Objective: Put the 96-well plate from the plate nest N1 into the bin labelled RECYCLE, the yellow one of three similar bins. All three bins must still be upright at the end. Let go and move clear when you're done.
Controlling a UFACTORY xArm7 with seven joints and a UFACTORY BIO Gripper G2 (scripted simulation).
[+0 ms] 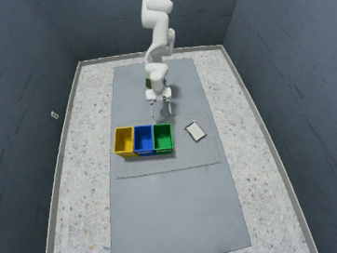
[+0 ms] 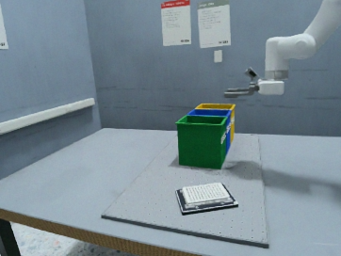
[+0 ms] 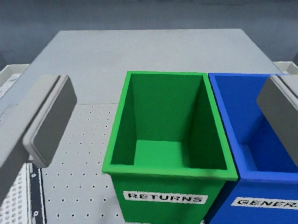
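My hand is 3 cm short of the white 96-well plate, 26 cm to the right of it and 27 cm above it. From my hand the other things lie so: blue bin 12 cm ahead, 14 cm to the right, 20 cm below; then green bin 12 cm ahead, 20 cm below; then yellow bin 13 cm ahead, 27 cm to the right, 20 cm below.
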